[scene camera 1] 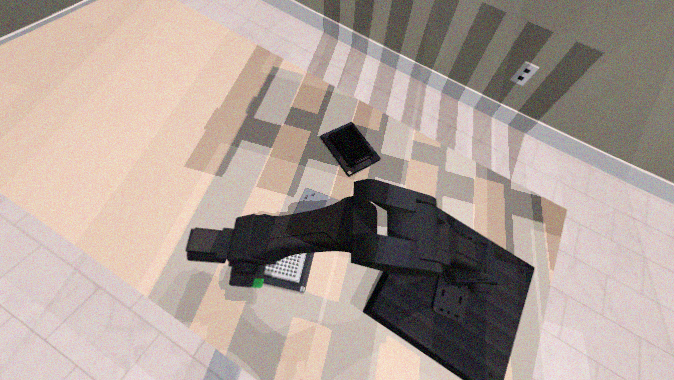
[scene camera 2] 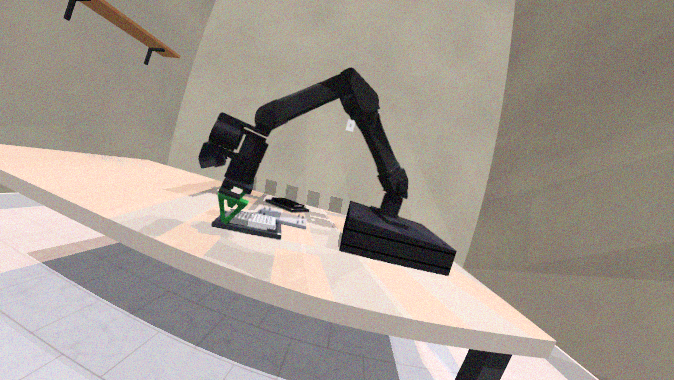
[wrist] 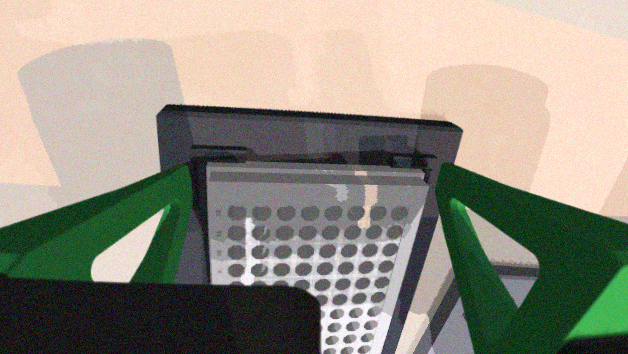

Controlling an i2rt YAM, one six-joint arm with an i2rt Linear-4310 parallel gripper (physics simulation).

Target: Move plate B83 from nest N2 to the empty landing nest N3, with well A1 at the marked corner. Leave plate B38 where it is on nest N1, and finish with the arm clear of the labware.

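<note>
A white well plate [scene camera 1: 287, 269] [scene camera 2: 262, 220] [wrist: 300, 192] sits in a dark nest [scene camera 1: 308, 271] [wrist: 280, 131]. My gripper [scene camera 2: 234, 212] [wrist: 314, 177] is open, its green fingers low on either side of the white plate near its far end, with gaps to its sides. In scene camera 1 the arm hides part of this plate. A grey landing nest [scene camera 1: 311, 195] [scene camera 2: 296, 221] [wrist: 450, 322] lies beside it, partly hidden by the arm and a finger. A black plate [scene camera 1: 351, 144] [scene camera 2: 288, 202] sits in another dark nest [scene camera 1: 358, 167]. I cannot read the plate labels.
The black arm base [scene camera 1: 500, 310] [scene camera 2: 400, 240] stands on the table [scene camera 2: 425, 305], to the right of the nests. The forearm passes over the grey nest. A wall shelf [scene camera 2: 130, 27] is at the upper left of scene camera 2.
</note>
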